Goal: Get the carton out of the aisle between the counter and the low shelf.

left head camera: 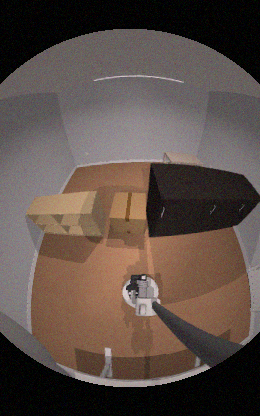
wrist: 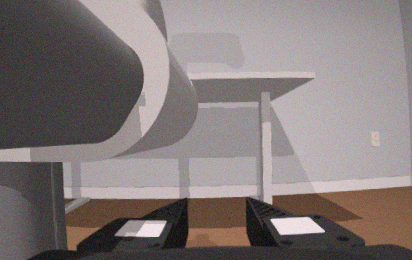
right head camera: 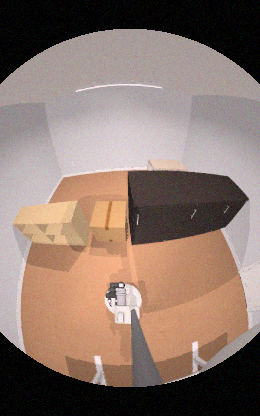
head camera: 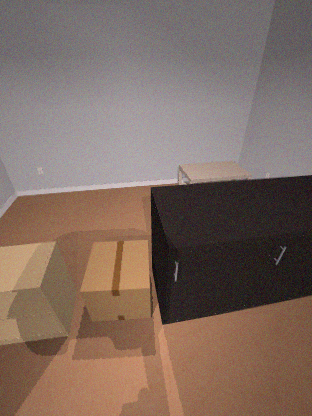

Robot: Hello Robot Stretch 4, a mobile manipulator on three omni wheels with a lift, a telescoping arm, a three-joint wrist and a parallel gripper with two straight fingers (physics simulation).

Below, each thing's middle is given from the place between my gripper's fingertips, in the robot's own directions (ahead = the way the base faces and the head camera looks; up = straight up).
My hand is 1140 mm short of the carton (head camera: pixel 116 286), 120 mm to the right of it and 210 mm above it.
